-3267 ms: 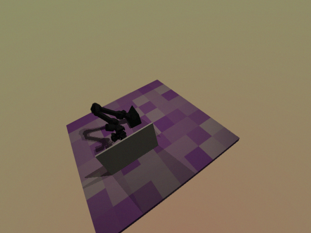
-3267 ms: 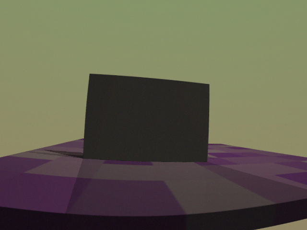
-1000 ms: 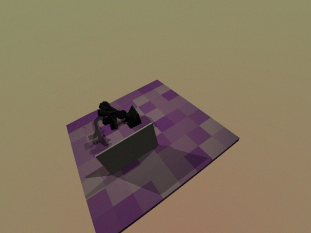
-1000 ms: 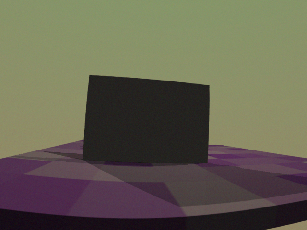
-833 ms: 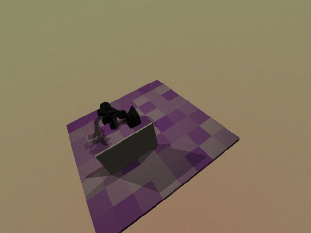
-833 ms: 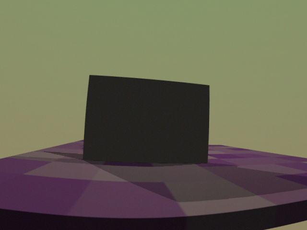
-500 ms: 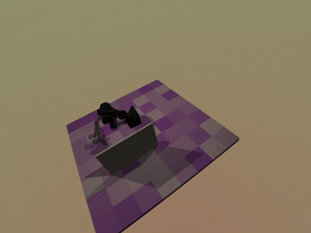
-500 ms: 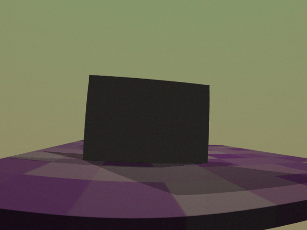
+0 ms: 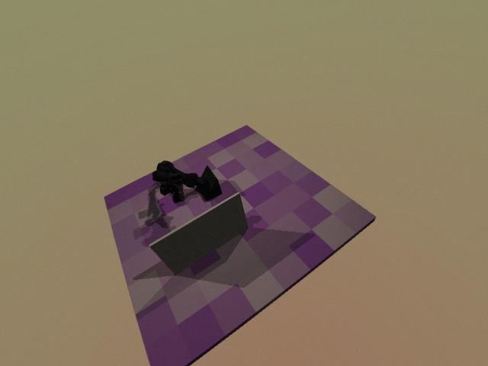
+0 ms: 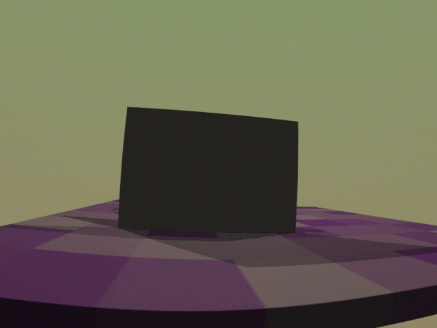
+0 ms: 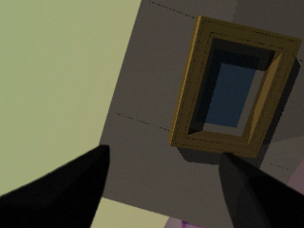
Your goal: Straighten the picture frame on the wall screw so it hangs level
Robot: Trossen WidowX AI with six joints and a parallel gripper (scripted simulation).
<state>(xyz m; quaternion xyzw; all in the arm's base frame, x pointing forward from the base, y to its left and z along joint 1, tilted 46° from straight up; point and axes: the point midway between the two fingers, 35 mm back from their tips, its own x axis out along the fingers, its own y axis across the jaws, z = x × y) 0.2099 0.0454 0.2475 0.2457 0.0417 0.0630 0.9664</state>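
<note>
Right now the picture frame is 20 cm ahead of my gripper tip, 9 cm below it and 2 cm to the left of it. Also, from my gripper tip: wall panel 21 cm ahead, 10 cm below, 3 cm to the left.
</note>
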